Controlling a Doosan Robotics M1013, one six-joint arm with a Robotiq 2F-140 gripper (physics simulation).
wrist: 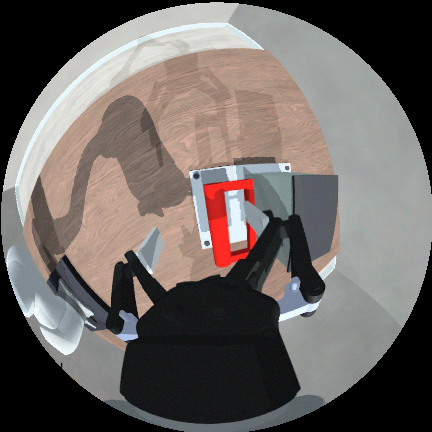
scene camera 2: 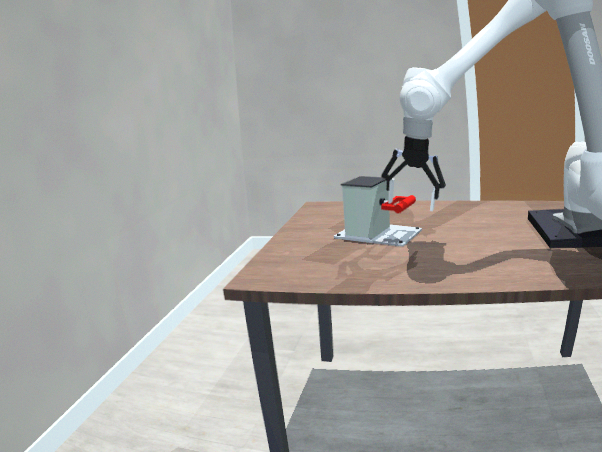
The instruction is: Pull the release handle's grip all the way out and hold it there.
gripper: wrist; scene camera 2
same spot on gripper: (scene camera 2: 434,159) = (wrist: 112,318)
